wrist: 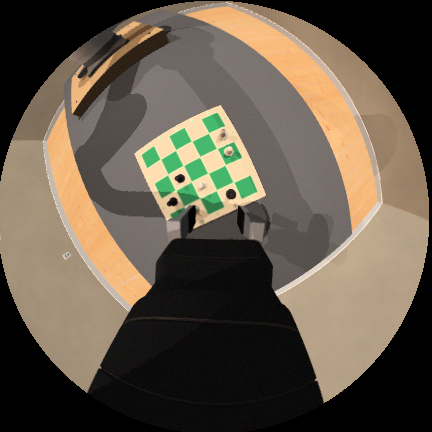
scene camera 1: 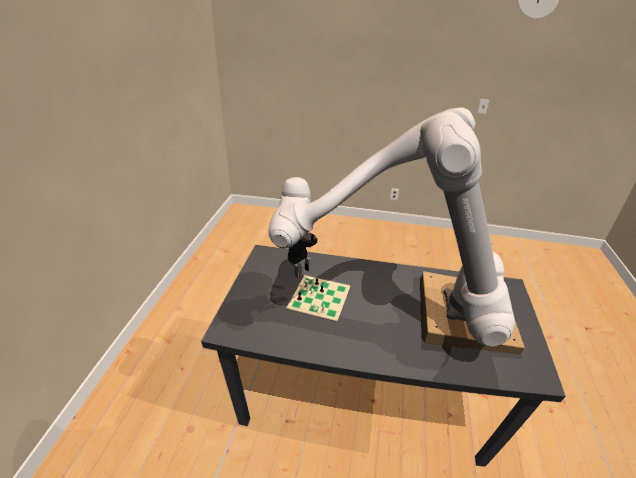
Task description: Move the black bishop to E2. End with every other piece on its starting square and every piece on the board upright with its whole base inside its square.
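The green and cream chessboard (scene camera 1: 333,318) (wrist: 217,109) lies on the dark table. Three upright black pieces stand on it: one (scene camera 1: 299,296) (wrist: 230,194) apart from the others, and two closer together, one (scene camera 1: 321,289) (wrist: 180,178) further in and one (scene camera 1: 316,281) (wrist: 172,201) near the board's edge. They are too small to tell which is the bishop. My gripper (scene camera 1: 302,267) (wrist: 216,213) is open and empty, above the board's far-left edge in the scene view. In the wrist view its left finger hides a board corner. Square labels are unreadable.
Pale pieces stand at the inner squares (scene camera 1: 311,291) (wrist: 201,186), near the black pair (scene camera 1: 306,285) (wrist: 198,212), and as two neighbours: one (scene camera 1: 323,309) (wrist: 222,134) and another (scene camera 1: 315,307) (wrist: 228,151). The arm's wooden base (scene camera 1: 430,336) (wrist: 105,82) stands on the table (scene camera 1: 380,349).
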